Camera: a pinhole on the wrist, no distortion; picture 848 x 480 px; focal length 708.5 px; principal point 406.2 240.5 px. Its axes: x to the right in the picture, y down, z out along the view. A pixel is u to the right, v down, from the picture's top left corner.
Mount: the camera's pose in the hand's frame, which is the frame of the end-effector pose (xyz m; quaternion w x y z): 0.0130 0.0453 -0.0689 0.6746 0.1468 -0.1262 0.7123
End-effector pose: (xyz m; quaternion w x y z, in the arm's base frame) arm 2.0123 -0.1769 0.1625 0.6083 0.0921 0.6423 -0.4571
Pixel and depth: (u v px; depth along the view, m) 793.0 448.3 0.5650
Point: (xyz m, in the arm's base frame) 2.5199 -0.4541 0.3276
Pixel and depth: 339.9 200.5 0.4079
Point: 2.1076 -0.4863 0.2303
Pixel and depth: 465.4 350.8 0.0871
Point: 2.0343 -0.1779 0.1539
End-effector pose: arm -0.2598 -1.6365 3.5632 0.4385 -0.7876 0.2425 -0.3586
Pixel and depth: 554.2 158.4 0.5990
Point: 0.2199 -1.4008 3.4610
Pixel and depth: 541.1 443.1 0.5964
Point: 0.0701 -1.2237 3.3981
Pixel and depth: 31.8 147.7 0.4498
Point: 0.0250 -1.4044 3.8016
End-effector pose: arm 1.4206 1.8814 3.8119 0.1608 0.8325 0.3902 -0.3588
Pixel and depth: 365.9 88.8 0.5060
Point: 1.1734 1.8528 3.4443
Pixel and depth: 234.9 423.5 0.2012
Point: 1.3007 1.8621 3.7648
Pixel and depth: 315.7 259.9 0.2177
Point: 1.3222 1.8641 3.7162
